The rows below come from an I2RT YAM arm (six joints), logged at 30 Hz.
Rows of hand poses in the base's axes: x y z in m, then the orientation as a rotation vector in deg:
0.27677 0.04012 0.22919 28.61 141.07 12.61
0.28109 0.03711 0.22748 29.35 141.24 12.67
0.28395 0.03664 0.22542 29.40 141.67 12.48
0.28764 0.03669 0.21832 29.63 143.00 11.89
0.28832 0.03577 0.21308 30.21 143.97 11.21
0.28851 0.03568 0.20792 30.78 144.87 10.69
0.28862 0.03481 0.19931 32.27 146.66 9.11
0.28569 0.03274 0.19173 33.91 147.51 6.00
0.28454 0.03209 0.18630 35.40 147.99 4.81
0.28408 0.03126 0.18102 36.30 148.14 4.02
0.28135 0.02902 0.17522 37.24 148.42 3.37
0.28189 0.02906 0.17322 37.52 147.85 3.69
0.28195 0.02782 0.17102 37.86 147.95 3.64
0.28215 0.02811 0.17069 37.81 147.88 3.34
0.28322 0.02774 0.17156 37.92 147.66 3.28
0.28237 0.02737 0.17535 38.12 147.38 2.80
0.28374 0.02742 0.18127 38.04 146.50 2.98
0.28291 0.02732 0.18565 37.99 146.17 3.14
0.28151 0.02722 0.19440 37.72 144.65 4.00
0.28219 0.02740 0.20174 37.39 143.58 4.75
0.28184 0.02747 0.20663 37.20 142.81 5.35
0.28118 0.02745 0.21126 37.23 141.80 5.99
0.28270 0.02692 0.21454 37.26 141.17 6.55
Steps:
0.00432 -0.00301 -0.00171 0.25 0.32 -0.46
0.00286 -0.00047 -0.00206 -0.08 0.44 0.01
0.00369 0.00005 -0.00710 -0.24 1.38 -0.01
0.00068 -0.00092 -0.00524 -0.25 1.12 -0.35
0.00019 -0.00009 -0.00516 -0.14 1.03 -0.32
0.00011 -0.00087 -0.00861 -0.56 2.19 -0.97
-0.00293 -0.00207 -0.00758 -1.70 1.52 -1.54
-0.00115 -0.00065 -0.00543 -0.43 0.93 -1.14
-0.00046 -0.00083 -0.00528 -0.33 0.44 -0.72
-0.00273 -0.00224 -0.00580 -0.19 0.56 -0.70
0.00054 0.00004 -0.00200 0.18 -0.53 -0.25
0.00006 -0.00124 -0.00220 0.06 0.18 -0.22
0.00020 0.00029 -0.00033 -0.23 -0.03 -0.03
0.00107 -0.00037 0.00087 -0.06 -0.18 -0.13
-0.00085 -0.00037 0.00379 -0.34 -0.15 -0.27
0.00137 0.00005 0.00592 -0.06 -0.88 -0.08
-0.00083 -0.00010 0.00438 0.04 -0.35 0.00
-0.00140 -0.00010 0.00875 0.26 -1.64 0.05
0.00068 0.00018 0.00734 0.25 -1.20 0.16
-0.00035 0.00007 0.00489 0.24 -0.86 0.09
-0.00066 -0.00002 0.00463 0.29 -1.05 -0.10
0.00152 -0.00053 0.00328 0.30 -0.67 -0.03

